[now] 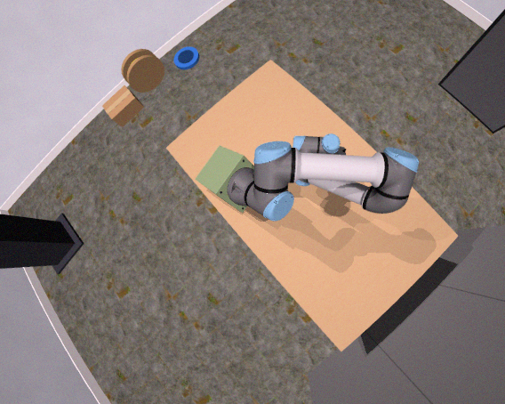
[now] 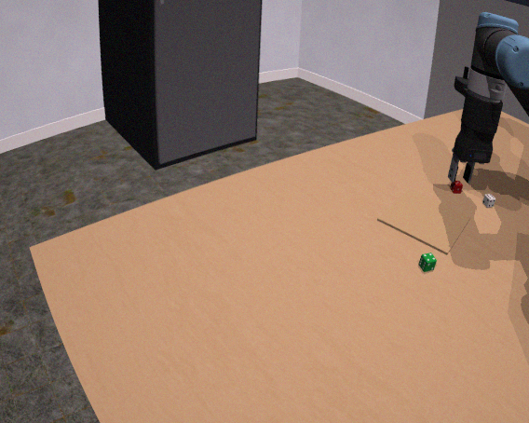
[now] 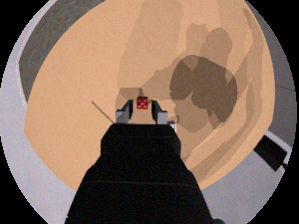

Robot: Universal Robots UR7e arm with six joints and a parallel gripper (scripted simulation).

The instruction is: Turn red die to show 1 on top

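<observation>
My hand is 40 mm above the red die. Also, from my hand: white die 80 mm behind, 20 mm to the right, 40 mm below; then mat 10 mm behind, 150 mm to the left, 40 mm below; then green die 70 mm behind, 260 mm to the left, 40 mm below.
</observation>
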